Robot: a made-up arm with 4 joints. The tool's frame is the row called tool. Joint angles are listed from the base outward. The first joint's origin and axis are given. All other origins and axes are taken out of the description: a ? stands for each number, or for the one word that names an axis. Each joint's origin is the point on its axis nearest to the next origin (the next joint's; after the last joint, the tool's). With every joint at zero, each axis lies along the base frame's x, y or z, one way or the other. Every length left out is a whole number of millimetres.
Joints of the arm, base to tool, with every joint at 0 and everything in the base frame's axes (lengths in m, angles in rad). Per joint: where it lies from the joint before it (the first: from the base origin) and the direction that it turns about. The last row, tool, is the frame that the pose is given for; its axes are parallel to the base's.
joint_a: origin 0.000 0.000 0.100 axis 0 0 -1
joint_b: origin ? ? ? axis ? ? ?
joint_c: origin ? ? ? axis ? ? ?
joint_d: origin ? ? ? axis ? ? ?
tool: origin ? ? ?
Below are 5 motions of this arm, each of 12 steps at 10 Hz.
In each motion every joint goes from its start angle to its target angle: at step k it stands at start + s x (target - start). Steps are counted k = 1, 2, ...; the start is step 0. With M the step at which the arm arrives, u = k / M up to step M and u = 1 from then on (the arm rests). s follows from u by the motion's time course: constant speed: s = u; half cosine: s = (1 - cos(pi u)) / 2; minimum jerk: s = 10 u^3 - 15 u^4 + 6 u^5.
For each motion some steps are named. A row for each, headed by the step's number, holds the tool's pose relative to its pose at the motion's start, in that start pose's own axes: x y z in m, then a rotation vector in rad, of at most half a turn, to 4 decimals.
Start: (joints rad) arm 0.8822 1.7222 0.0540 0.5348
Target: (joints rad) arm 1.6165 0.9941 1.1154 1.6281
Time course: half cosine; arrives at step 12
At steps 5, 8, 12:
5: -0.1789 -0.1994 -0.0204 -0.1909 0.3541 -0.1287
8: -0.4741 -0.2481 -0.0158 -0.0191 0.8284 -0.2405
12: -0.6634 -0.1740 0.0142 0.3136 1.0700 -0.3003

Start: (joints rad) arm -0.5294 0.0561 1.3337 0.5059
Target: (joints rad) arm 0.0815 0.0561 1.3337 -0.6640
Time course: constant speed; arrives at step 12
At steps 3, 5, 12:
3: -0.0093 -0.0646 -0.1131 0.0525 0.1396 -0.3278
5: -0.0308 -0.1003 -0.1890 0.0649 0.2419 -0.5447
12: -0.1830 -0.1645 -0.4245 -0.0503 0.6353 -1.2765

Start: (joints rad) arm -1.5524 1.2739 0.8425 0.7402
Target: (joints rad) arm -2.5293 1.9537 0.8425 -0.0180
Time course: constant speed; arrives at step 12
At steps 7, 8, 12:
7: 0.0866 0.2355 0.3141 -0.3521 -0.6162 0.2200
8: 0.0755 0.2763 0.3480 -0.3780 -0.7129 0.2580
12: -0.0141 0.4288 0.4403 -0.4153 -1.0996 0.4390

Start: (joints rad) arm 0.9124 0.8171 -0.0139 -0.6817
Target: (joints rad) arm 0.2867 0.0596 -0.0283 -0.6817
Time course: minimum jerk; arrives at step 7
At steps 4, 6, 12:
4: -0.0236 0.1329 -0.0025 0.0080 0.0045 -0.0833
6: -0.0595 0.1925 -0.0040 0.0126 0.0068 -0.1287
12: -0.0624 0.1961 -0.0041 0.0129 0.0069 -0.1318

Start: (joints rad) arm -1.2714 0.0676 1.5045 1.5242
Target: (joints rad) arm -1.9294 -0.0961 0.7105 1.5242
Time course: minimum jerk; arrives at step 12
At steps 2, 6, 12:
2: 0.0072 0.0036 0.0165 -0.0162 -0.0290 0.0014
6: 0.0895 0.0909 0.2373 -0.2214 -0.4057 0.0651
12: 0.1437 0.2715 0.4583 -0.4171 -0.7977 0.2267

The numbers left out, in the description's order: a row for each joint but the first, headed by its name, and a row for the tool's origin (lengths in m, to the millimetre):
joint_b: xyz 0.375 0.109 0.000, axis 0 0 1
joint_c: xyz 0.254 0.289 0.000, axis -1 0 0
joint_d: xyz 0.000 -0.019 -0.231, axis 0 0 1
tool: xyz 0.119 -0.012 0.000

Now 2 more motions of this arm.
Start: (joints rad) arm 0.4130 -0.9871 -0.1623 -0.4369
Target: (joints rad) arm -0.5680 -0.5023 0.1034 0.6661
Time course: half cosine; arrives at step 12
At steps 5, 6, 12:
5: -0.3685 0.0394 -0.0231 -0.1104 0.0385 0.9483
6: -0.5047 0.0060 -0.0262 -0.1430 0.0513 1.2805
12: -0.9255 -0.3559 -0.0047 -0.2566 0.0828 2.5660

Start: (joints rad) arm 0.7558 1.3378 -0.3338 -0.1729
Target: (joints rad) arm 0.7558 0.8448 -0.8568 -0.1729
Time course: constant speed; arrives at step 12
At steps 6, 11, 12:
6: 0.0853 -0.0200 0.0278 0.2753 -0.0643 -0.2210
11: 0.1586 -0.0535 0.0691 0.5067 -0.1628 -0.3832
12: 0.1729 -0.0624 0.0793 0.5527 -0.1873 -0.4128

